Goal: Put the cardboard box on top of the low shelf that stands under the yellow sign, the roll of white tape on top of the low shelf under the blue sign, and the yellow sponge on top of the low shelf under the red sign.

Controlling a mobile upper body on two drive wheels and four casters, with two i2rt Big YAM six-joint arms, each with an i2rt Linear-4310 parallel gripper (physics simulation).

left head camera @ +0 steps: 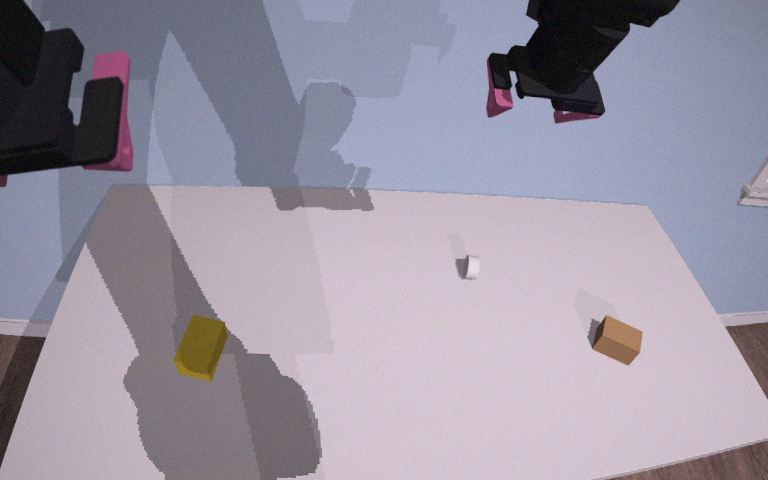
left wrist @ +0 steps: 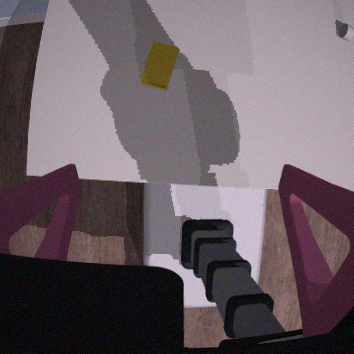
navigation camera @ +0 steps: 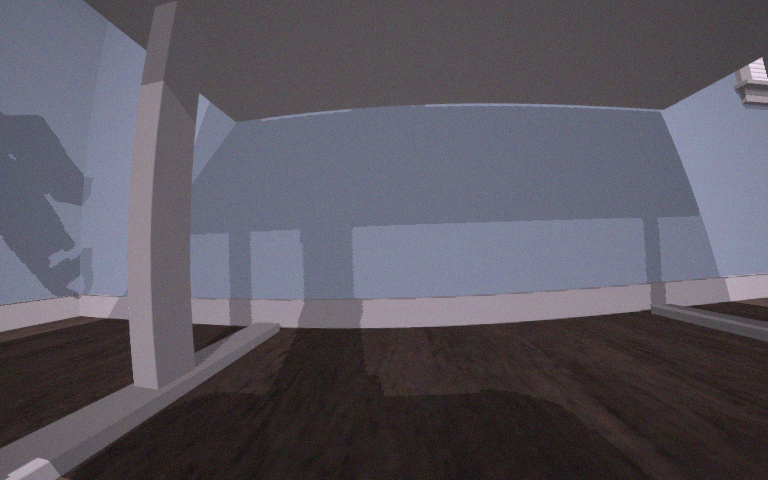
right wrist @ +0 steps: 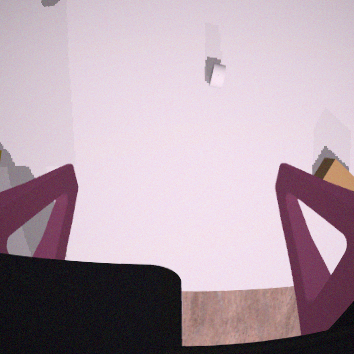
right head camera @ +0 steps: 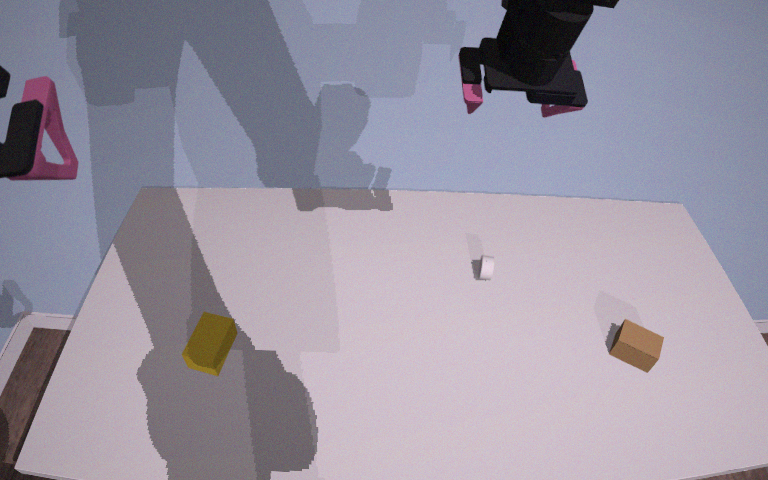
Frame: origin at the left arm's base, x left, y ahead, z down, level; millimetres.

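Seen in the pictures: left gripper, between the fingertips: (left head camera: pixel 65 169) (left wrist: pixel 178 175) (right head camera: pixel 25 178); right gripper, between the fingertips: (left head camera: pixel 522 116) (right wrist: pixel 176 174) (right head camera: pixel 506 111).
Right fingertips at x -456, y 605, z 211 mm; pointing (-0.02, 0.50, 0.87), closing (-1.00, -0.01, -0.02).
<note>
Offsets run from my right fingertips to a thing's top centre. "*": to the spot under its first point. Level surfaces: height alone.
A yellow sponge @(dx +450, dy -28, dz +434 mm) (left head camera: pixel 201 346) (right head camera: pixel 209 342) (left wrist: pixel 160 65) lies on the white table @(dz +479 mm) (left head camera: pixel 407 396) (right head camera: pixel 407 407), at the left in the head views. A small roll of white tape @(dx -91, dy +155, dz +429 mm) (left head camera: pixel 473 267) (right head camera: pixel 487 267) (left wrist: pixel 348 32) (right wrist: pixel 218 75) stands on its edge right of centre. A brown cardboard box @(dx -369, dy -64, dz +429 mm) (left head camera: pixel 618 339) (right head camera: pixel 637 344) (right wrist: pixel 340 175) lies farther right on the table. My left gripper (left wrist: pixel 178 175) is open and empty, above and short of the table's near edge. My right gripper (left head camera: pixel 538 113) (right head camera: pixel 516 108) (right wrist: pixel 176 174) is open and empty, raised over the table. The shelves and coloured signs do not show.
A blue wall (left head camera: pixel 419 147) stands behind the table. In the navigation camera, a thick table leg @(* dx +604, dy +74, dz +915 mm) (navigation camera: pixel 169 226) and its floor bar @(* dx +587, dy +166, dz +1182 mm) (navigation camera: pixel 220 362) stand at the left, and another floor bar (navigation camera: pixel 707 322) at the right. A window sill (navigation camera: pixel 753 90) shows at the far right. Shadows of the arms cross the table.
</note>
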